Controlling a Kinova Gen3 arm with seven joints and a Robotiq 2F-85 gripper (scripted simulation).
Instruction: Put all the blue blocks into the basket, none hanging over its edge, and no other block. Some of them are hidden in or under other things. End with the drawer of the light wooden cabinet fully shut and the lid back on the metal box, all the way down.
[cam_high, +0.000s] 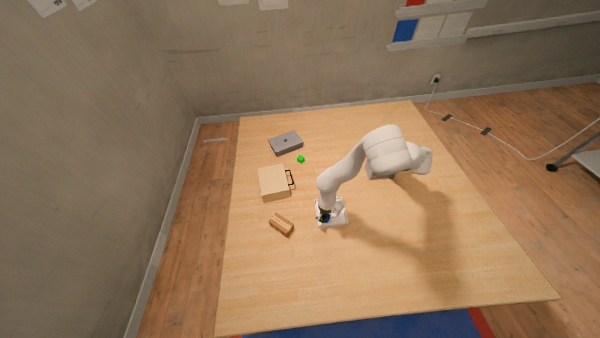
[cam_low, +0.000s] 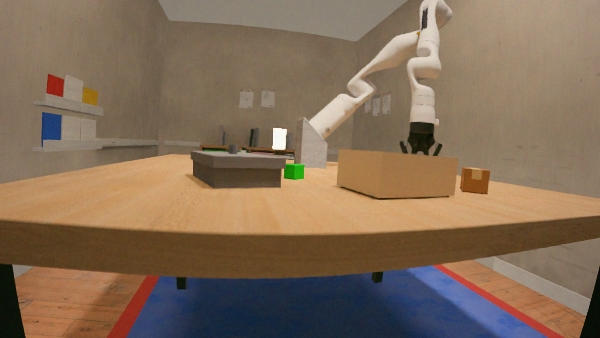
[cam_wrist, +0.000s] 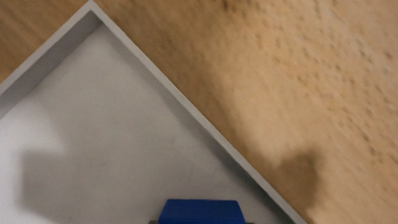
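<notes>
Now: hand 3 cm past the white basket, 3 cm to the left of it and 2 cm above it. From my hand the other things lie so: brown cardboard box 21 cm ahead, 1 cm to the right; red block 20 cm ahead, 1 cm to the left, 2 cm below; drawer 20 cm ahead, 26 cm to the right.
</notes>
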